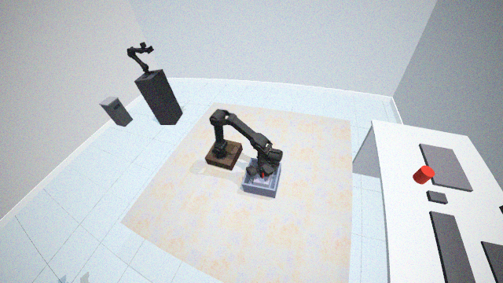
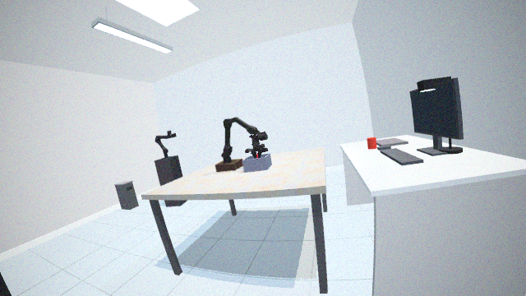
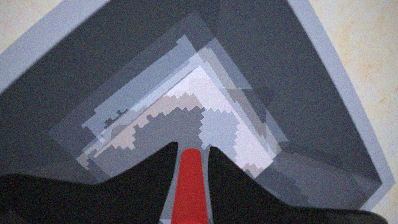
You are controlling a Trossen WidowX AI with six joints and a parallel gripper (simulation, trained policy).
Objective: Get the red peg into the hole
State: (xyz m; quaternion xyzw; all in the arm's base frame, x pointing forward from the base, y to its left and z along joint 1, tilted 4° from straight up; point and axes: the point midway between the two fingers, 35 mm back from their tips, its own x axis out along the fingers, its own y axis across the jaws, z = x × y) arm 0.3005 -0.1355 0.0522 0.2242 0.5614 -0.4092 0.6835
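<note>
Right now my gripper tip is 10 mm to the right of the red peg and 20 mm below it. The rest, counted from my gripper tip: grey box (10 mm behind, 10 mm to the left, 40 mm below).
</note>
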